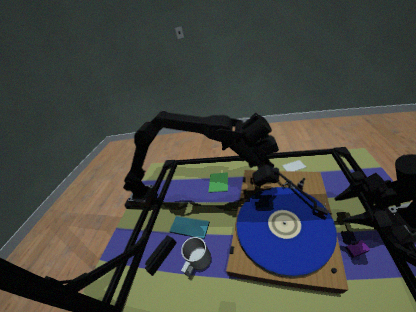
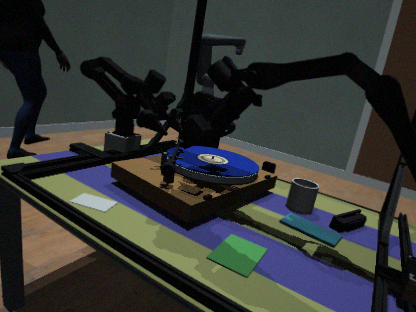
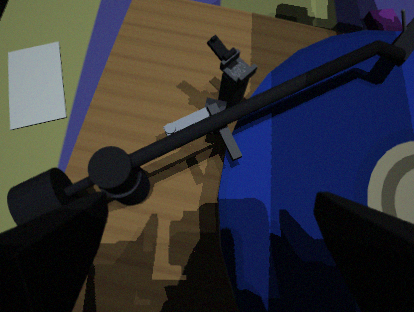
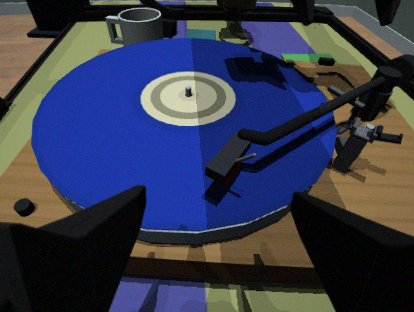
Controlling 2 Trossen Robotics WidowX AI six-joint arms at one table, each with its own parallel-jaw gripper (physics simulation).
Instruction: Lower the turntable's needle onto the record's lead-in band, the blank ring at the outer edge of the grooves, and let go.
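Frame: origin at the left arm's base, x left, y back, z up, level; metres.
Seen in the pictures: left gripper, fingertip midpoint: (image 1: pixel 273 173) (image 2: pixel 192 145) (image 3: pixel 213 202) (image 4: pixel 348 24); right gripper, fingertip midpoint: (image 1: pixel 338 209) (image 2: pixel 174 133) (image 4: pixel 220 197); left arm's base, origin of the base link: (image 1: pixel 140 192); right arm's base, origin of the base link: (image 1: pixel 413 217) (image 2: pixel 123 133).
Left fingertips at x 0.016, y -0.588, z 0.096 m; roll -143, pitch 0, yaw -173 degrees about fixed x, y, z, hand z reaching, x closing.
Observation:
Pixels of each thing's top centre, then the offset from my left fingertips to it. "spot": a spot on its surface instead.
- blue record, middle of its top: (image 4: pixel 188 95) (image 2: pixel 212 158) (image 1: pixel 284 223) dy -0.023, dx -0.157, dz -0.068 m
- black tonearm, middle of its top: (image 3: pixel 259 91) (image 4: pixel 350 83) (image 2: pixel 176 146) dy -0.068, dx -0.020, dz -0.024 m
- tonearm's pivot, surface spot: (image 3: pixel 110 167) spot: dy -0.018, dx +0.056, dz -0.038 m
- lift post, surface spot: (image 3: pixel 234 87) (image 4: pixel 354 130) spot: dy -0.089, dx -0.009, dz -0.059 m
- grey mug, surface spot: (image 4: pixel 140 27) spot: dy +0.217, dx -0.245, dz -0.085 m
- teal slab, middle of its top: (image 4: pixel 199 41) (image 2: pixel 310 227) (image 1: pixel 189 226) dy +0.324, dx -0.136, dz -0.153 m
- black block, middle of its top: (image 2: pixel 352 215) (image 1: pixel 157 251) dy +0.405, dx -0.261, dz -0.124 m
- green square, surface spot: (image 2: pixel 238 255) (image 1: pixel 217 180) spot: dy +0.243, dx +0.118, dz -0.158 m
- white card, middle of its top: (image 3: pixel 35 83) (image 2: pixel 94 201) (image 1: pixel 294 166) dy -0.128, dx +0.201, dz -0.159 m
- magenta piece, middle of its top: (image 3: pixel 391 28) (image 1: pixel 358 247) dy -0.257, dx -0.202, dz -0.146 m
The blue record (image 1: pixel 285 257) (image 2: pixel 237 164) (image 3: pixel 320 155) (image 4: pixel 100 145) lies on the wooden turntable (image 1: pixel 310 285) (image 2: pixel 150 186) (image 3: pixel 170 40) (image 4: pixel 370 200). The black tonearm (image 1: pixel 300 192) (image 3: pixel 290 92) (image 4: pixel 320 111) reaches over the record. Its headshell (image 4: pixel 229 156) hangs above the outer part of the grooves, apart from its shadow; the needle tip is too small to make out. My left gripper (image 1: pixel 265 176) (image 3: pixel 213 202) is open and empty above the turntable's back part, near the tonearm's pivot (image 3: pixel 110 167). My right gripper (image 1: pixel 339 209) (image 4: pixel 220 197) is open and empty beside the record's edge, near the headshell.
A lift post (image 3: pixel 234 87) (image 4: pixel 350 150) stands by the tonearm. A grey mug (image 1: pixel 195 254) (image 2: pixel 302 196) (image 4: pixel 140 27), teal slab (image 1: pixel 190 226) (image 2: pixel 311 229), black block (image 1: pixel 161 255) (image 2: pixel 348 220), green square (image 1: pixel 218 182) (image 2: pixel 238 255), white card (image 1: pixel 294 165) (image 2: pixel 94 202) (image 3: pixel 37 85) and magenta piece (image 1: pixel 358 248) lie around the turntable.

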